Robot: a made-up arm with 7 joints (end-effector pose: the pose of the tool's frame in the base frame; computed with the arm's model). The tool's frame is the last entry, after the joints.
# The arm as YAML. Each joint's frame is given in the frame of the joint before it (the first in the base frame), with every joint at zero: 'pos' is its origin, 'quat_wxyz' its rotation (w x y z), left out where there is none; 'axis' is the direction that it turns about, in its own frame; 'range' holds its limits. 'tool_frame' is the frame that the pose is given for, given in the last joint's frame.
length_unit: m
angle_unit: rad
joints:
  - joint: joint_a
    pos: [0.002, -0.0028, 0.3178]
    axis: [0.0, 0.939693, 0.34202]
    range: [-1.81, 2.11]
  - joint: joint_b
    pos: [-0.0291, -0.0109, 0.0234]
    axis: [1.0, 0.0, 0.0]
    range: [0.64, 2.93]
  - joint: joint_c
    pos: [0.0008, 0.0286, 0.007]
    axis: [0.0, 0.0, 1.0]
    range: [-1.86, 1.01]
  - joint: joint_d
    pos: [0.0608, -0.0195, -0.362]
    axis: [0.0, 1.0, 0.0]
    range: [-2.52, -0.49]
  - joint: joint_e
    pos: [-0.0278, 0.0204, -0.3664]
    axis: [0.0, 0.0, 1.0]
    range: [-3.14, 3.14]
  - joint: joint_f
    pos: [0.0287, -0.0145, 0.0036]
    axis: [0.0, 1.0, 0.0]
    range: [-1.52, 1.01]
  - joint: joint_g
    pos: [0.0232, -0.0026, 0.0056]
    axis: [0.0, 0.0, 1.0]
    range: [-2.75, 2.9]
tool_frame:
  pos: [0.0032, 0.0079, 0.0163]
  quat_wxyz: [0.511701, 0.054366, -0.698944, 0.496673]
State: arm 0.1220 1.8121 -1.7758 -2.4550 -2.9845 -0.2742 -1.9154
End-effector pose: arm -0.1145 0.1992 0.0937 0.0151 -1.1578 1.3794
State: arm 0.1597 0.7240 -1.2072 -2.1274 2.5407 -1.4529 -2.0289
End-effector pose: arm 0.0801 -0.0960 -0.0176 -0.2394 -2.3508 0.8360
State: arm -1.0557 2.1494 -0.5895 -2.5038 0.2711 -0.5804 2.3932
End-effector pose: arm 0.1554 0.0554 0.4644 -1.6283 -1.2415 1.4317
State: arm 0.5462 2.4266 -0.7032 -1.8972 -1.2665 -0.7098 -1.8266
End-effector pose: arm 0.1761 0.4021 0.2852 1.8519 -1.7755 1.3740
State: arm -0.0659 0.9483 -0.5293 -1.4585 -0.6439 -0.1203 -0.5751
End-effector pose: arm 0.3213 0.1691 -0.0328 -1.3673 -1.6679 -1.4527
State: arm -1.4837 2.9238 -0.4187 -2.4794 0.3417 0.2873 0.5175
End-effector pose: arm -0.0248 0.0055 0.5448 0.5630 2.2902 1.6525
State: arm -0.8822 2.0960 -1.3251 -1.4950 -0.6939 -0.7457 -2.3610
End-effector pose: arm 0.2169 0.4703 0.3397 -0.7695 1.4880 -2.4953
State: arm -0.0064 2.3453 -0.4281 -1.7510 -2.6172 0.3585 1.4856
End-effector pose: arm 0.3474 0.3594 0.4902 -0.9037 -0.5267 -2.3184
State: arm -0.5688 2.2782 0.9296 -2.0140 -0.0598 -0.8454 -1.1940
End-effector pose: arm -0.0372 -0.0633 0.7500 -0.2350 -0.6671 2.3764
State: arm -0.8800 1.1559 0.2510 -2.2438 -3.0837 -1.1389 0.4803
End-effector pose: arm 0.2080 0.1213 0.6084 0.7677 -0.8844 -2.1630
